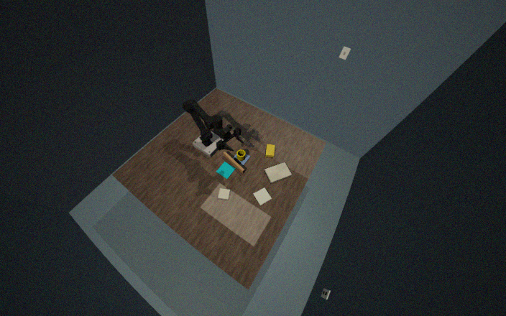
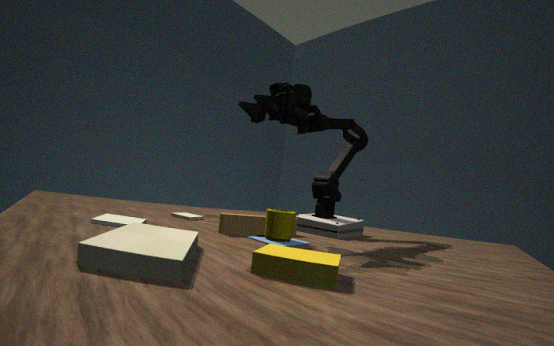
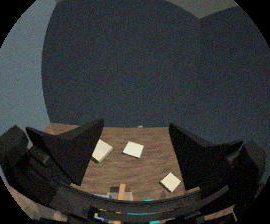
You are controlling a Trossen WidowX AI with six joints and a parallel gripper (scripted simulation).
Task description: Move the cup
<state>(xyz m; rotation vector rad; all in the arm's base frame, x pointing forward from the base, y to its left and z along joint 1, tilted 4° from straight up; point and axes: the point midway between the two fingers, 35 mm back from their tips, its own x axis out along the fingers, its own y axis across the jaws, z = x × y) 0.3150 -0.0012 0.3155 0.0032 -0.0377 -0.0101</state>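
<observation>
The yellow cup is 9 cm behind my gripper tip, 10 cm to the left of it and 31 cm below it. The rest, counted from my gripper tip: wooden bar 8 cm behind, 2 cm to the left, 33 cm below; large white block 23 cm ahead, 20 cm to the left, 34 cm below; cyan pad 9 cm behind, 6 cm to the right, 36 cm below.
</observation>
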